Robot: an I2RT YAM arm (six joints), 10 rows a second.
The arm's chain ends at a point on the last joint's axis. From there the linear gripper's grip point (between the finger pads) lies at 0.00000 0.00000 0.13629 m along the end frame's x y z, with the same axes.
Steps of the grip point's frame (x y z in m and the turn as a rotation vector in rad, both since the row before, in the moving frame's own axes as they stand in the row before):
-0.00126 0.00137 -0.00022 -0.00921 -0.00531 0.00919
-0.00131 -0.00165 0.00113 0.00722 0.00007 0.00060
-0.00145 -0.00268 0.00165 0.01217 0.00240 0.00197
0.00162 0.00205 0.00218 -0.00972 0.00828 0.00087
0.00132 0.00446 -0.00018 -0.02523 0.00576 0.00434
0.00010 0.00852 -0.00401 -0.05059 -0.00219 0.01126
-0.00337 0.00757 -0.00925 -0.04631 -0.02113 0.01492
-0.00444 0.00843 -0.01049 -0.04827 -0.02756 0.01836
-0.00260 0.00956 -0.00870 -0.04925 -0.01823 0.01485
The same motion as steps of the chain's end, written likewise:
-0.00053 0.00012 -0.00021 -0.00921 -0.00531 0.00919
-0.00132 -0.00067 0.00113 0.00722 0.00007 0.00060
-0.00178 -0.00102 0.00166 0.01217 0.00240 0.00197
0.00049 0.00072 0.00219 -0.00972 0.00828 0.00087
0.00054 0.00102 -0.00013 -0.02523 0.00576 0.00434
0.00044 0.00163 -0.00384 -0.05059 -0.00219 0.01126
-0.00044 0.00128 -0.00907 -0.04631 -0.02113 0.01492
-0.00063 0.00189 -0.01028 -0.04827 -0.02756 0.01836
-0.00007 0.00287 -0.00851 -0.04925 -0.01823 0.01485

